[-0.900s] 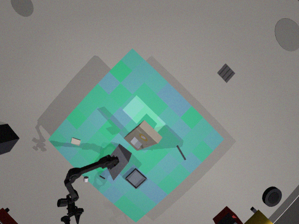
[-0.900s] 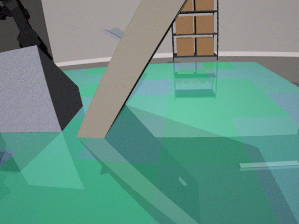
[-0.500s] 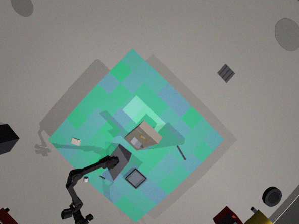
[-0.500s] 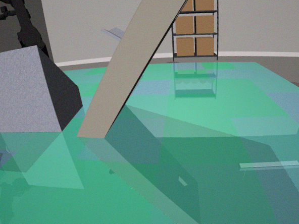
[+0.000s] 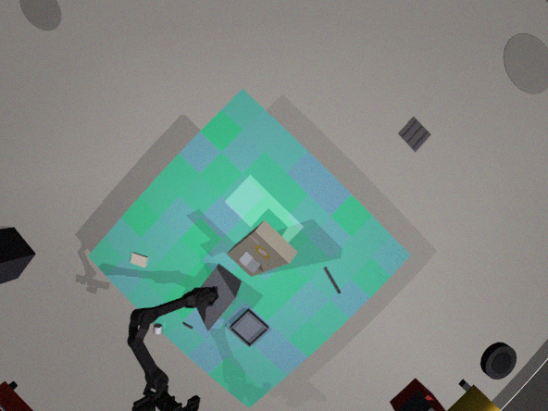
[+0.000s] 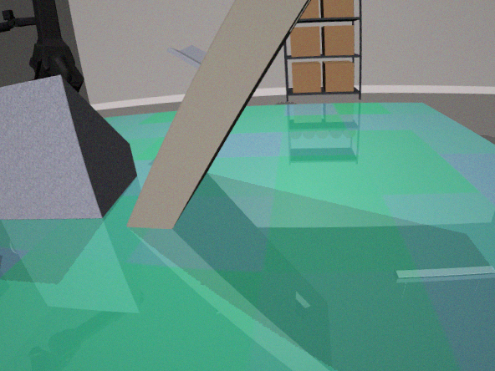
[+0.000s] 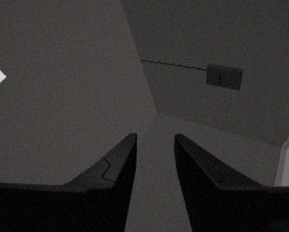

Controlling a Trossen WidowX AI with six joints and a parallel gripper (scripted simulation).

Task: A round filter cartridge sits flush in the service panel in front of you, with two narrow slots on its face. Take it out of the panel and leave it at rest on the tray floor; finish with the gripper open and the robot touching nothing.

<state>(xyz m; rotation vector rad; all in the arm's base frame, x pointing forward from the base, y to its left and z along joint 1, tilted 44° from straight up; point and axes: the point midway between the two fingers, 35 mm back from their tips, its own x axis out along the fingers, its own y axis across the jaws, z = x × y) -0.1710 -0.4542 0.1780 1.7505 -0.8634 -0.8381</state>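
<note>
The round grey filter cartridge is 570 mm ahead of my gripper tip, 300 mm below it and 220 mm to the left of it. The rest, counted from my gripper tip: small beige box 640 mm to the left, 570 mm below, 20 mm behind; dark-rimmed tray 570 mm below, 140 mm ahead, 50 mm to the right.
</note>
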